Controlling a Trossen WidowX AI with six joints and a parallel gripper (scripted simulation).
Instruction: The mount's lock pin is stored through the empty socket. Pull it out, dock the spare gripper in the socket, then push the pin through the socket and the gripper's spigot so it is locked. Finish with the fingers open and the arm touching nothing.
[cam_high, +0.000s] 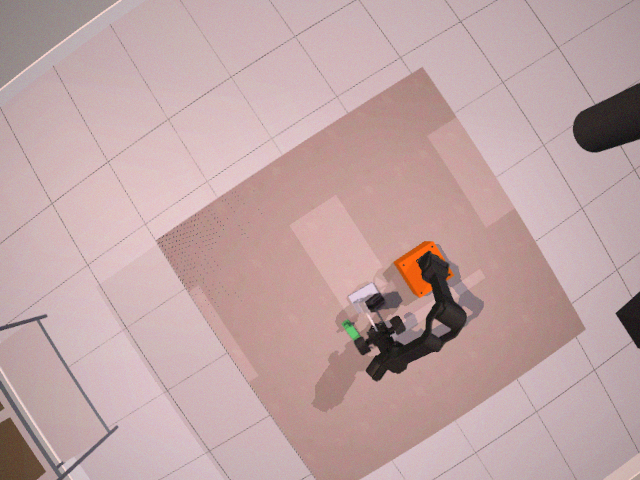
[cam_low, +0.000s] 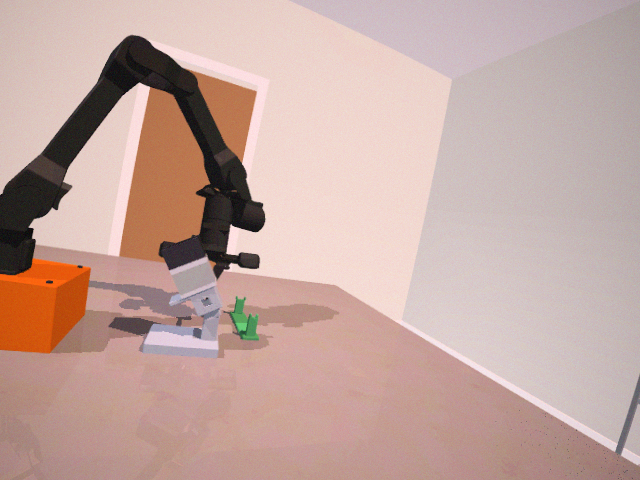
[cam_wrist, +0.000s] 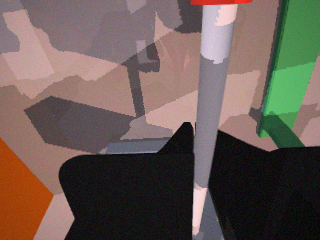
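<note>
The grey mount is 9 cm to the right of my gripper tip and 3 cm behind it. Round my gripper tip: green cradle (9 cm ahead, 3 cm below); then spare gripper (9 cm to the right, 7 cm above, 4 cm behind).
</note>
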